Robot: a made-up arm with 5 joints.
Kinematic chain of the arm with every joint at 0, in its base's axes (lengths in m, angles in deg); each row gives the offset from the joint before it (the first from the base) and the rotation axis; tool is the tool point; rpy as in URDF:
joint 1: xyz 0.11 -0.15 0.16 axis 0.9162 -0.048 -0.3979
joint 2: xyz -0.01 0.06 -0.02 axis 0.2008 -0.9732 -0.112
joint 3: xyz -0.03 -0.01 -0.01 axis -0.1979 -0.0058 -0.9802
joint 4: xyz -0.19 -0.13 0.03 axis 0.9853 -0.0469 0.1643
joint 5: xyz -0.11 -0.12 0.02 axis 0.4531 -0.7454 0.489
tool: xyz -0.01 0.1 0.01 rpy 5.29 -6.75 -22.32
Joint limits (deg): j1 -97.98..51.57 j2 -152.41..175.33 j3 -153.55..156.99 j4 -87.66..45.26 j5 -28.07..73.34
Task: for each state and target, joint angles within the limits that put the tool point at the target. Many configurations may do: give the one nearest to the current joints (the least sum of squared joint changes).
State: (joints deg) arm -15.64 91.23 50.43 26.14 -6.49
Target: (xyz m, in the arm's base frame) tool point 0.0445 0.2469 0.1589
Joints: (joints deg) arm 24.28 58.78 82.44 15.31 -24.91
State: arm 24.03 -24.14 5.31 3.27 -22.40
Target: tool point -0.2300 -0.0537 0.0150
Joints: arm 22.91 27.90 12.10 9.96 -9.05
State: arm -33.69 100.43 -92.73 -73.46 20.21
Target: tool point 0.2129 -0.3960 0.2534
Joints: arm -27.46 104.16 -100.66 -67.36 22.09
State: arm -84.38 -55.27 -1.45 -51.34 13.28
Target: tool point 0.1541 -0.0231 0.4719
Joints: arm -60.09 -70.93 -31.43 -37.71 29.78
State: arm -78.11 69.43 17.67 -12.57 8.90
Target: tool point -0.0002 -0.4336 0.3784
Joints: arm -97.98 41.15 -9.72 -11.68 2.97
